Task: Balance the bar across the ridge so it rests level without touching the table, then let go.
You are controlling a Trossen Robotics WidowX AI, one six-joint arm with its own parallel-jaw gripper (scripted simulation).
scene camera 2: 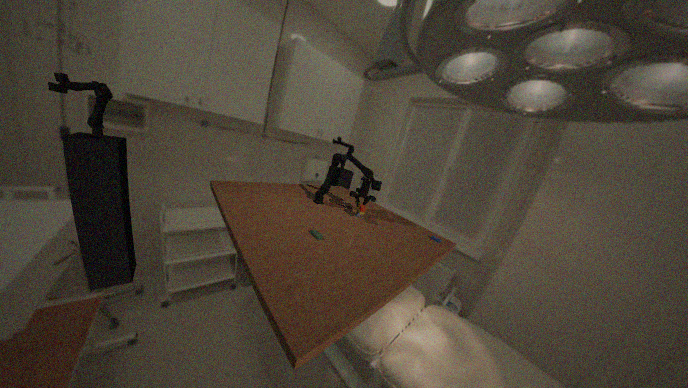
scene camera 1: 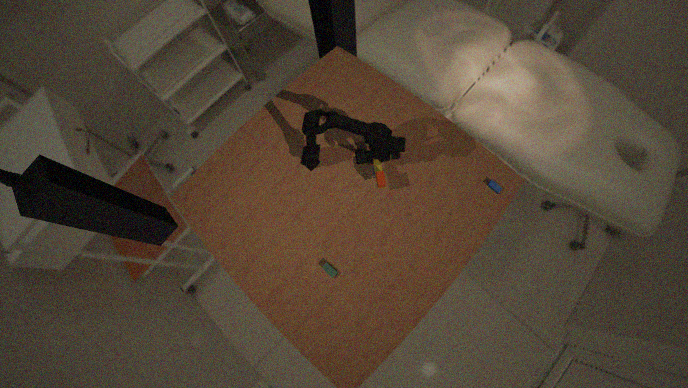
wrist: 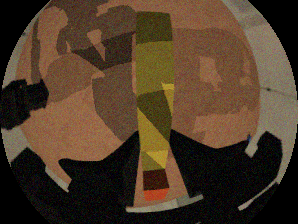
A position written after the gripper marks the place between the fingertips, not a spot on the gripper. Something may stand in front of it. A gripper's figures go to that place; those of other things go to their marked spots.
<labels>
The gripper (wrist: pixel 153 133): 10 cm from the lens. A yellow bar (wrist: pixel 154 43): 8 cm from the lens.
</labels>
